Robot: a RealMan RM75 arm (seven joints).
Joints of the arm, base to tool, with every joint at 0 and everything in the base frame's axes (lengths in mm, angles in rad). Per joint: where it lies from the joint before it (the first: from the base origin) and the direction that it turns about. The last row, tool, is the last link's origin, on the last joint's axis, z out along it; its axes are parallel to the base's.
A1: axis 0 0 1 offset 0 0 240.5
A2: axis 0 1 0 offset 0 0 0
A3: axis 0 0 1 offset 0 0 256
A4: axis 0 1 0 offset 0 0 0
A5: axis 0 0 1 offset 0 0 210
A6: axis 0 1 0 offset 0 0 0
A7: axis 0 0 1 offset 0 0 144
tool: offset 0 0 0
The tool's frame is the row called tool.
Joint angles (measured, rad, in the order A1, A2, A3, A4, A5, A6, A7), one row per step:
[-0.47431 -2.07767 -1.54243 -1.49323 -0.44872 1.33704 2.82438]
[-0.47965 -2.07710 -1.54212 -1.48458 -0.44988 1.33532 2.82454]
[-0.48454 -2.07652 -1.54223 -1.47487 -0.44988 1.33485 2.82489]
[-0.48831 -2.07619 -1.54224 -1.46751 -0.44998 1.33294 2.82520]
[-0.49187 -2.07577 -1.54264 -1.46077 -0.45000 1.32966 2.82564]
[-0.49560 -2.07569 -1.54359 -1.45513 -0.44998 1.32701 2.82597]
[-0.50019 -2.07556 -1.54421 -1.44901 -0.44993 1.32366 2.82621]
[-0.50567 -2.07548 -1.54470 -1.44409 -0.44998 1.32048 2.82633]
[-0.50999 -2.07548 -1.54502 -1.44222 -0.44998 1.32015 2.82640]
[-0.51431 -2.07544 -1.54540 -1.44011 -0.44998 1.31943 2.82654]
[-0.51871 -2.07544 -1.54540 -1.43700 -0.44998 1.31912 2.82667]
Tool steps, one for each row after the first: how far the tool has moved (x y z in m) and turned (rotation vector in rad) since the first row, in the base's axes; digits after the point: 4 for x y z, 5 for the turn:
[-0.0001 0.0008 -0.0009 -0.00288 0.00115 0.00102]
[-0.0009 0.0015 -0.0017 -0.00638 0.00401 0.00412]
[-0.0014 0.0021 -0.0024 -0.00805 0.00548 0.00545]
[-0.0017 0.0030 -0.0028 -0.00815 0.00634 0.00573]
[-0.0017 0.0039 -0.0032 -0.00791 0.00663 0.00559]
[-0.0014 0.0050 -0.0036 -0.00754 0.00696 0.00451]
[-0.0005 0.0062 -0.0040 -0.00690 0.00693 0.00164]
[0.0006 0.0070 -0.0041 -0.00720 0.00719 -0.00114]
[0.0016 0.0078 -0.0042 -0.00728 0.00741 -0.00396]
[0.0025 0.0085 -0.0045 -0.00838 0.00816 -0.00592]

